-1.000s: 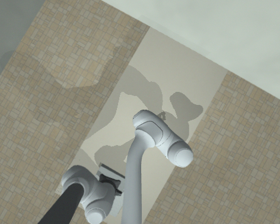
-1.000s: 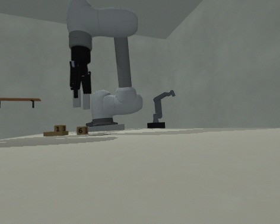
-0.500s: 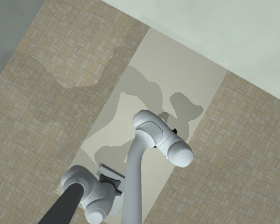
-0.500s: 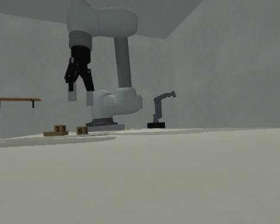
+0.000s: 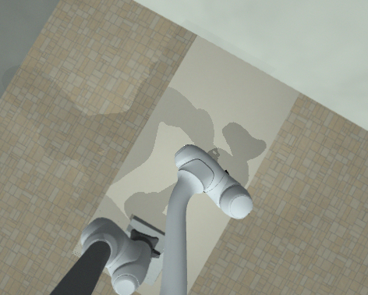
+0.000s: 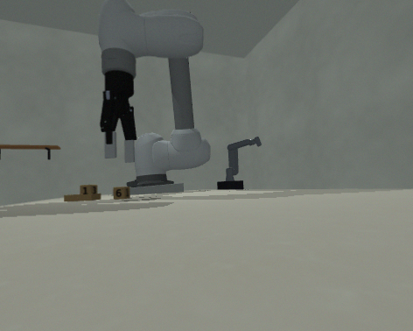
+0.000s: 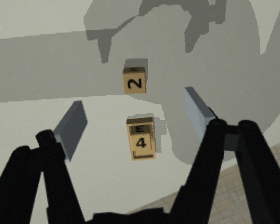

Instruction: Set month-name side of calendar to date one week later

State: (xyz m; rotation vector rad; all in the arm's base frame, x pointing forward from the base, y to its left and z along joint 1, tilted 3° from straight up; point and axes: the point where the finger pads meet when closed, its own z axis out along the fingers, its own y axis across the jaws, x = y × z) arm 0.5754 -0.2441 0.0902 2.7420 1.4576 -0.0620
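My gripper is now 11 cm above the wooden cube. From my hand the other things lie so: tray (12 cm below, 9 cm to the right, 7 cm behind).
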